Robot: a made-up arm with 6 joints. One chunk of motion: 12 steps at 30 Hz.
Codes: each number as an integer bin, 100 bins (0 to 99) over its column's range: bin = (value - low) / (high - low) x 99, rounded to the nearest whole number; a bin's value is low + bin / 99 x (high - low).
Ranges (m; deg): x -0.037..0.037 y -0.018..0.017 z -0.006..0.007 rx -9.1..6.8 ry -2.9..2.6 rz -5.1..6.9
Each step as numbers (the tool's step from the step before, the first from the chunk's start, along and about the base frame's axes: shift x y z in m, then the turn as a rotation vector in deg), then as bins.
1 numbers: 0.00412 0.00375 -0.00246 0.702 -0.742 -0.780
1 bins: 55 62 27 61 39 36
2 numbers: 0.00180 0.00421 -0.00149 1.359 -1.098 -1.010
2 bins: 52 63 34 65 32 34
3 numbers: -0.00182 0.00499 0.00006 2.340 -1.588 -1.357
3 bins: 47 65 46 71 24 31
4 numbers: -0.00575 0.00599 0.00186 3.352 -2.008 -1.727
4 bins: 42 68 60 78 16 28
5 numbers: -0.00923 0.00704 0.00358 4.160 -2.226 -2.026
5 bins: 37 71 73 83 12 25
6 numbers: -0.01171 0.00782 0.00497 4.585 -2.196 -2.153
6 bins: 34 73 84 85 13 24
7 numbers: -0.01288 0.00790 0.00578 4.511 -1.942 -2.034
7 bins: 32 73 90 85 17 25
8 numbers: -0.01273 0.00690 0.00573 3.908 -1.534 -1.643
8 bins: 32 70 89 81 25 29
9 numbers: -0.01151 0.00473 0.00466 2.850 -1.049 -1.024
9 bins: 34 64 81 74 33 34
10 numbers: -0.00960 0.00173 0.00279 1.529 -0.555 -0.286
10 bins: 37 56 67 66 42 40
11 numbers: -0.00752 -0.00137 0.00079 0.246 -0.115 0.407
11 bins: 39 47 52 58 50 45
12 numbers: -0.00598 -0.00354 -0.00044 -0.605 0.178 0.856
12 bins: 41 41 42 53 55 49
